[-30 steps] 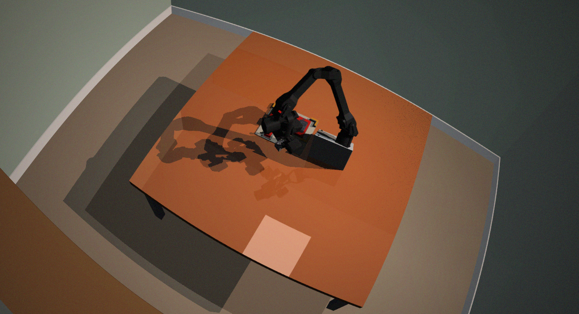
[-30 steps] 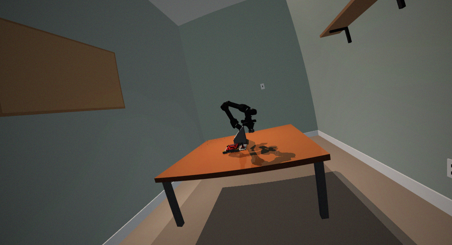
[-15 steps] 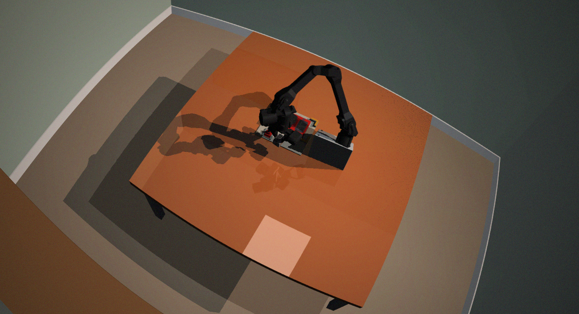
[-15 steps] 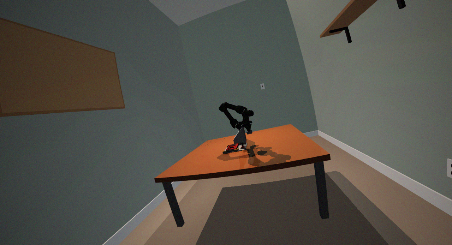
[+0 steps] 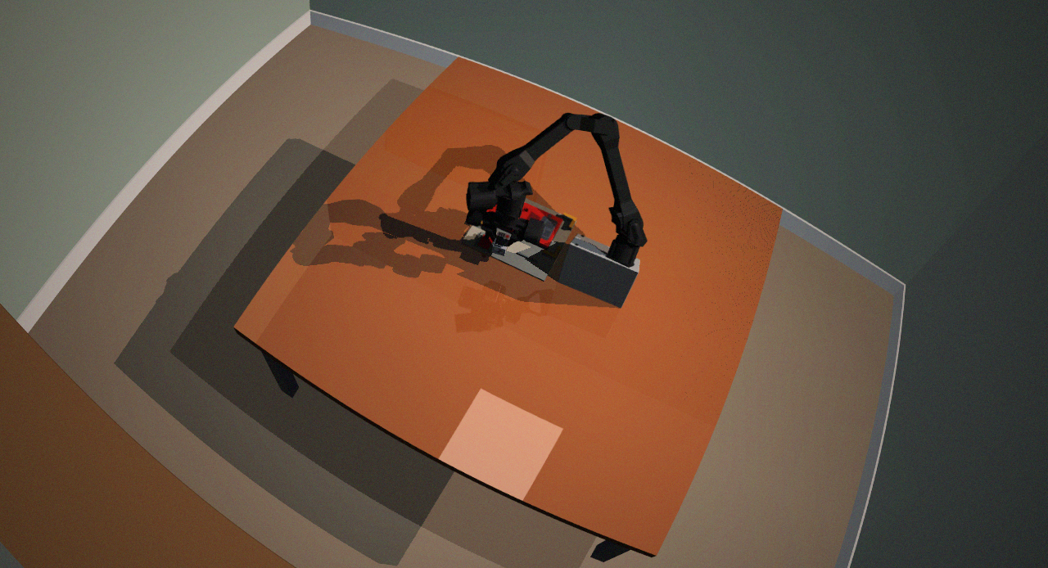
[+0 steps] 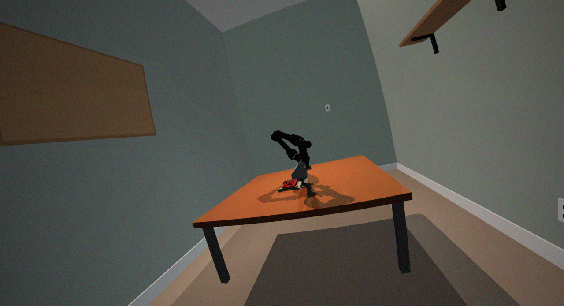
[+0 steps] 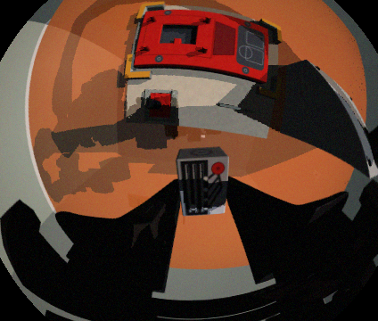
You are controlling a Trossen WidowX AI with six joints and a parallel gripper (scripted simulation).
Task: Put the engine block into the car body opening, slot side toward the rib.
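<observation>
My gripper tip is now 15 cm to the left of the grey base plate, 11 cm above it and 2 cm short of it. From my gripper tip the other things lie so: grey engine block: 1 cm below.
</observation>
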